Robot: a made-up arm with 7 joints.
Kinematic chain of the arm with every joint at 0, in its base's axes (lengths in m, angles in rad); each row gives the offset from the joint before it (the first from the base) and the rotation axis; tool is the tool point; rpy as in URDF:
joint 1: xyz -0.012 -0.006 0.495 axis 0 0.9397 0.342
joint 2: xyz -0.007 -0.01 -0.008 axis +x
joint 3: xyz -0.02 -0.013 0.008 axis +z
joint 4: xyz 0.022 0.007 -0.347 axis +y
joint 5: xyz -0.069 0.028 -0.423 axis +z
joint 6: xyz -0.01 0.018 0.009 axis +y
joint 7: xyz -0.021 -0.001 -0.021 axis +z
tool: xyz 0 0.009 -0.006 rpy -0.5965 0.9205 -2.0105
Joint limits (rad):
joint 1: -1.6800..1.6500
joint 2: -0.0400..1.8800
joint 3: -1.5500..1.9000
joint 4: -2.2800..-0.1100
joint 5: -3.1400..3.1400
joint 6: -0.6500..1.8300
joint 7: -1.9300..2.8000
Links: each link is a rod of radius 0.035 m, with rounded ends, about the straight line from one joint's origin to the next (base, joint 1, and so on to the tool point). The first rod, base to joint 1, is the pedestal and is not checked.
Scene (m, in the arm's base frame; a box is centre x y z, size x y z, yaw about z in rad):
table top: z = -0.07
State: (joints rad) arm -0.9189 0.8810 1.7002 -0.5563 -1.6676 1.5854 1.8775
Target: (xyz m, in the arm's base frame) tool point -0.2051 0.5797 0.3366
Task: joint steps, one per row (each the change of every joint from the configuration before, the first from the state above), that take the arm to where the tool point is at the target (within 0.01 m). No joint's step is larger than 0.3 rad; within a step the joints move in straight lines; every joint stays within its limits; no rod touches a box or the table.
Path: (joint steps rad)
1: 0.2897 -0.0239 0.0666 -0.2137 -0.0091 -0.0068 -0.0061
2: 0.2896 -0.0239 0.0666 -0.2137 -0.0091 -0.0069 -0.0062
3: 0.2897 -0.0239 0.0666 -0.2136 -0.0091 -0.0068 -0.0061

